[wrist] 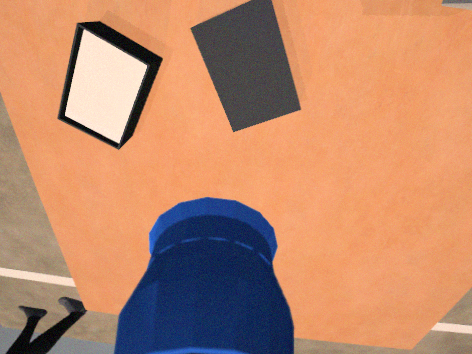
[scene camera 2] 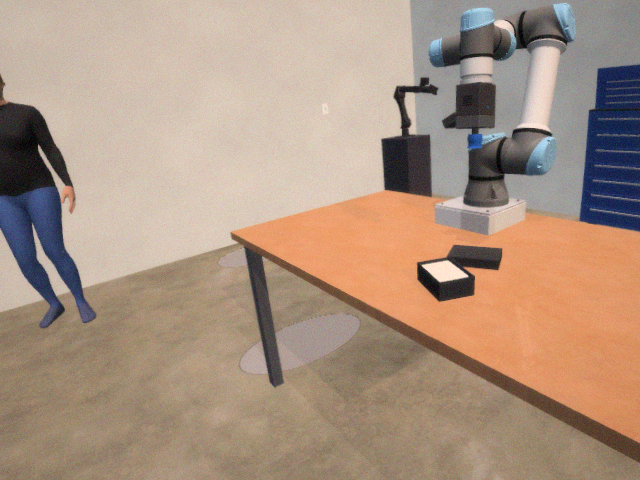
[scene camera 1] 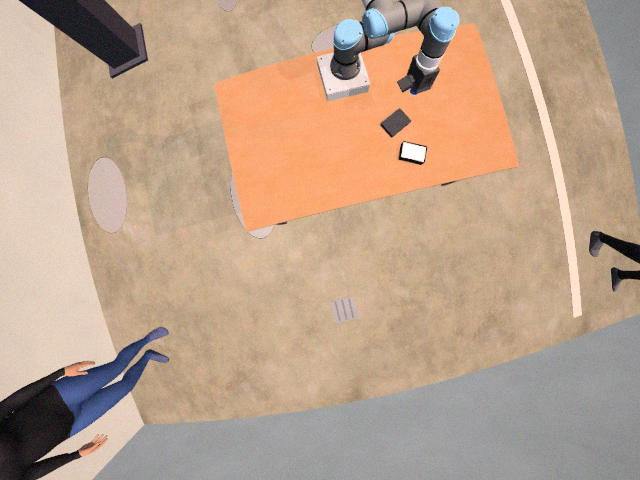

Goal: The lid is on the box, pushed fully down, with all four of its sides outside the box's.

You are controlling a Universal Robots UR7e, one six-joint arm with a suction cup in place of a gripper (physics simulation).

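Frame: origin at the arm's base, x ahead, y left, z up, level; metres.
Seen in the pictures: end effector, tool point: (wrist: 213, 250) (scene camera 2: 474, 147); arm's base, origin of the base link: (scene camera 2: 485, 202) (scene camera 1: 345, 66).
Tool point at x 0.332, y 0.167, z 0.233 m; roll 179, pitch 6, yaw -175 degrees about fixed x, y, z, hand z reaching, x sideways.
Note:
Offsets run from my tool point to a thing's top centre. Level surfaces: height alone.
The open-topped black box @[0.255 m down, 0.176 m ahead, 0.037 m left] (scene camera 1: 413, 152) (scene camera 2: 445, 281) (wrist: 106, 87) stands on the table, with a white surface inside its dark rim. The dark lid @[0.276 m down, 0.001 m back, 0.004 m left] (scene camera 1: 395, 122) (scene camera 2: 475, 256) (wrist: 247, 67) lies flat on the table, its plain closed face up, beside the box and nearer the robot base, turned at a different angle. In the wrist view there is table between them. My gripper, a blue suction cup (scene camera 1: 414, 92) (scene camera 2: 475, 141) (wrist: 212, 220), hangs well above the table, off to the side of both lid and box. Nothing is attached to it; it is open.
The robot's pale base block (scene camera 1: 347, 90) (scene camera 2: 480, 217) stands on the orange table @[0.302 m down] (scene camera 1: 310, 155) (scene camera 2: 336, 248) (wrist: 350, 200), behind the lid. Away from the table are a person in blue trousers (scene camera 1: 98, 372) (scene camera 2: 36, 206), a blue drawer cabinet (scene camera 2: 615, 165) and a dark pedestal (scene camera 2: 408, 165).

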